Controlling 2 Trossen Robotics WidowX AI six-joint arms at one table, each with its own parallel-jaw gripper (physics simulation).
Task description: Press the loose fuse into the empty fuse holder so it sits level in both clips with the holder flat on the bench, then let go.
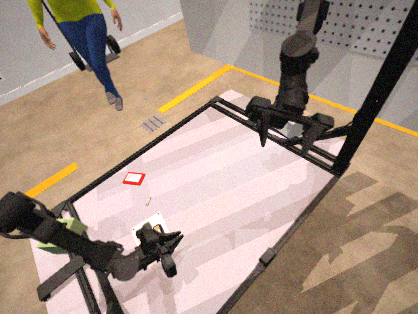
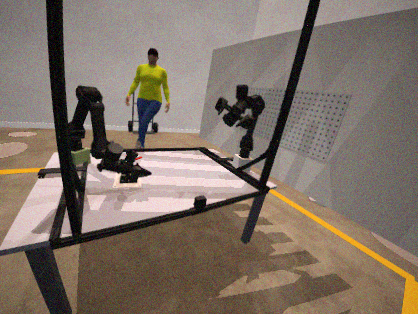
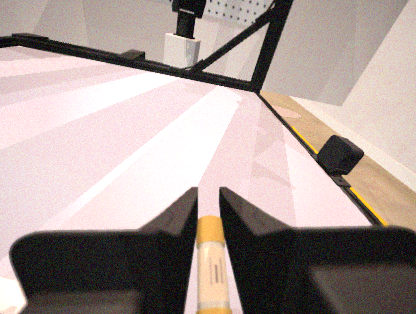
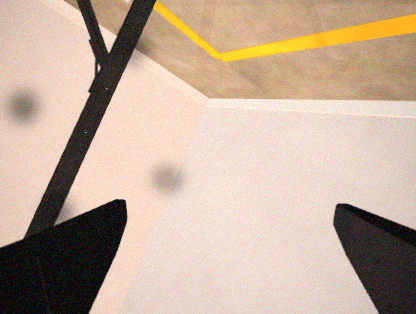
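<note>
The fuse, a pale tube with orange-yellow end caps, lies lengthwise between the fingers of my left gripper, which is shut on it. The gripper is low over a white plate with small dark dots at its corners. A small orange part shows on the plate beside the gripper. The gripper hides much of the plate, so the holder's clips cannot be made out. My right gripper is wide open and empty, high near the far end of the table.
A small tan piece lies beyond the plate. A white card with a red border lies further back. A green block is by the left arm's base. A black box sits on the table's edge rail.
</note>
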